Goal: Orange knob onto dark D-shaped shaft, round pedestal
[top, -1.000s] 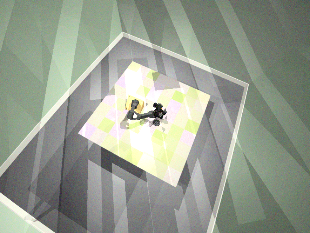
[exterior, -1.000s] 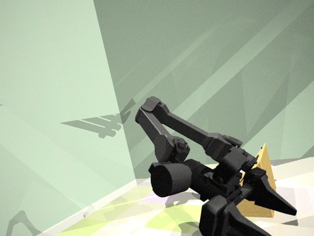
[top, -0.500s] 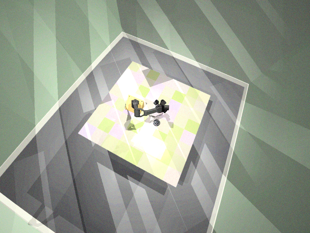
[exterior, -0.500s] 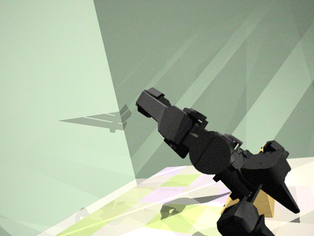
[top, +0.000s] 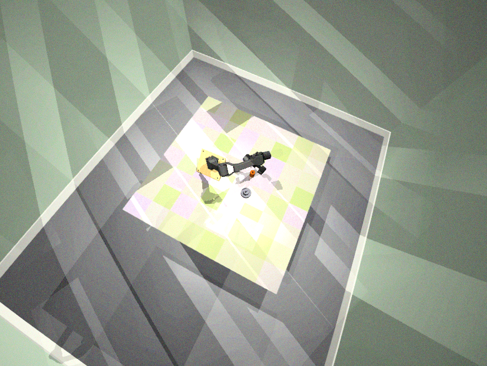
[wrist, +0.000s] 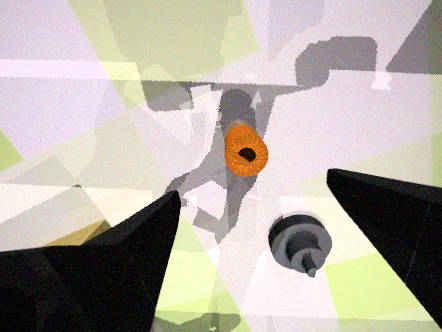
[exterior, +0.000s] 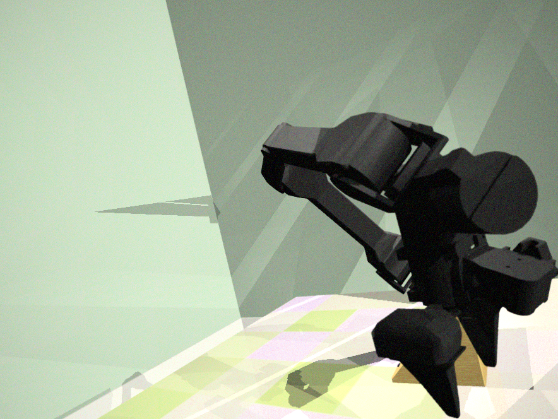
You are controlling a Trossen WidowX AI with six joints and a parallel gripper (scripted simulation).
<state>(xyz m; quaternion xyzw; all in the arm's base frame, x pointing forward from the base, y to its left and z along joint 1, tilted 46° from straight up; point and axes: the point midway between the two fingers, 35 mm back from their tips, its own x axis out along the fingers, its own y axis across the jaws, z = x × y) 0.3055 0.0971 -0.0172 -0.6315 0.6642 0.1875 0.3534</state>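
Now: the orange knob 9 cm below my gripper tip. Round my gripper tip: dark round pedestal: 17 cm to the right, 9 cm below, 3 cm ahead.
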